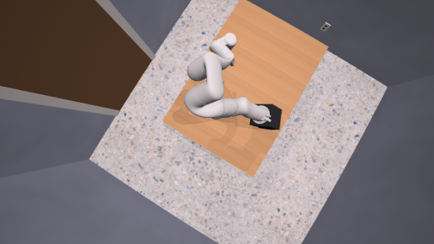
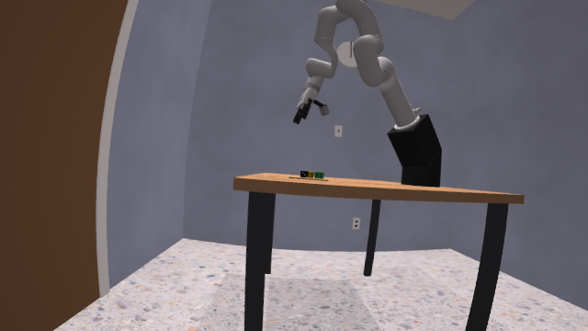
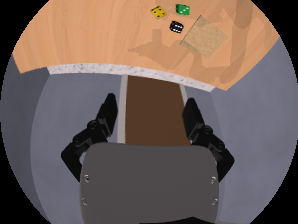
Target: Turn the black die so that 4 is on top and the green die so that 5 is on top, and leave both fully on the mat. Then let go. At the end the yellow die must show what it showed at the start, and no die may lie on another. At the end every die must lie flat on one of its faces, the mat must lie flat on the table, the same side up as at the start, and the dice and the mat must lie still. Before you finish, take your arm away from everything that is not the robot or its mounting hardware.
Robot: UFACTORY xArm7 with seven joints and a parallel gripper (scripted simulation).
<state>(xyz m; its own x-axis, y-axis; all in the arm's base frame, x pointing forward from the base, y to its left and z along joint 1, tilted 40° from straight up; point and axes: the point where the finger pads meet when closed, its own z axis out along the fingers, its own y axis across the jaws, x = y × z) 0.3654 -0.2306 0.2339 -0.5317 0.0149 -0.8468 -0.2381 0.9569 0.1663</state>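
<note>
Now: the yellow die 250 mm below my hand, 60 mm behind it and 20 mm to the left of it. The rest, counted from my hand: black die (250 mm below, 80 mm to the left, 30 mm behind); tan mat (270 mm below, 200 mm to the left, 30 mm behind); green die (250 mm below, 100 mm behind, 70 mm to the left).
</note>
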